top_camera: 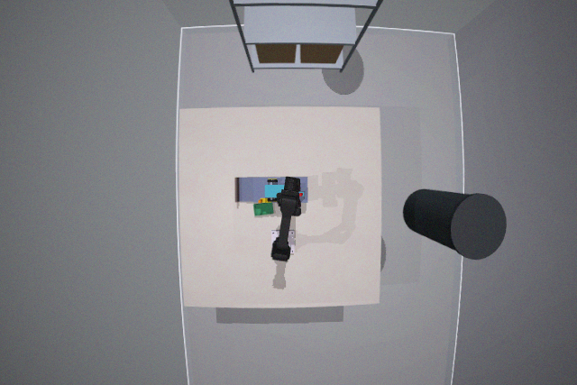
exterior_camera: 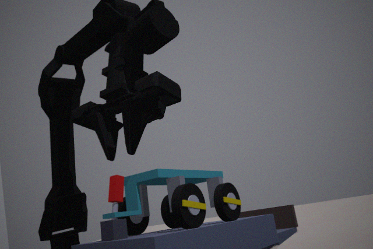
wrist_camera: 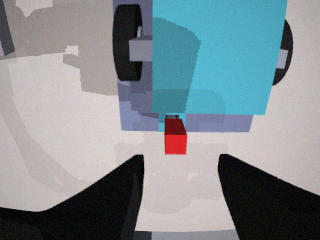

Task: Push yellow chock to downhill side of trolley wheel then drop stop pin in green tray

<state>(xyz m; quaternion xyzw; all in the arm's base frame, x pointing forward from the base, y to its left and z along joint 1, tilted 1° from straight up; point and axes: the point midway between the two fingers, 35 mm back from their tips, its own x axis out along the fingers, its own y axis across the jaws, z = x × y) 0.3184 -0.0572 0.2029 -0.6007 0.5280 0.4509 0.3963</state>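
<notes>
Now: gripper tip 2 cm to the left of the red-headed stop pin and 6 cm above it. The rest, counted from my gripper tip: blue-grey ramp (1 cm ahead, 10 cm to the left, 15 cm below); then teal trolley (1 cm ahead, 9 cm to the left, 8 cm below); then yellow chock (6 cm behind, 18 cm to the left, 11 cm below).
</notes>
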